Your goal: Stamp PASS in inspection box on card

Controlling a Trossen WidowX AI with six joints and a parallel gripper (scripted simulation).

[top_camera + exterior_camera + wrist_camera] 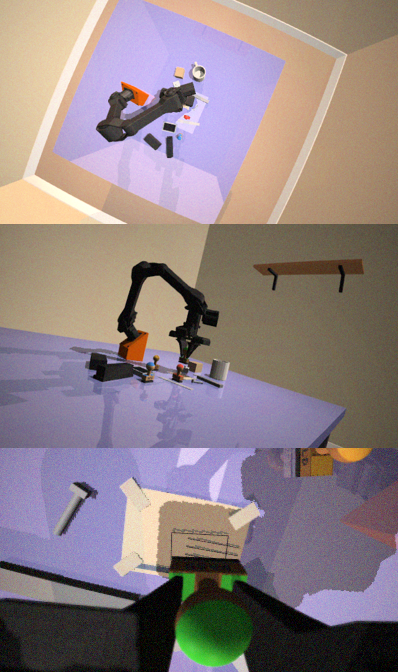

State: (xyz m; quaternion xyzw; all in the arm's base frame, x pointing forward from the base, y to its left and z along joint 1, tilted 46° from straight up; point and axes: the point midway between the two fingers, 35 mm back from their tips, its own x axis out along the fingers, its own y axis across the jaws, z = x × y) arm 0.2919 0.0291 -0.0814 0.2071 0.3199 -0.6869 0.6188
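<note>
Right now my gripper tip is 10 mm short of the card and 80 mm above it. The rest, counted from my gripper tip: bolt: 100 mm ahead, 20 mm to the right, 70 mm below; green stamp: right at my gripper tip; orange-knobbed stamp: 70 mm behind, 90 mm to the right, 60 mm below.
</note>
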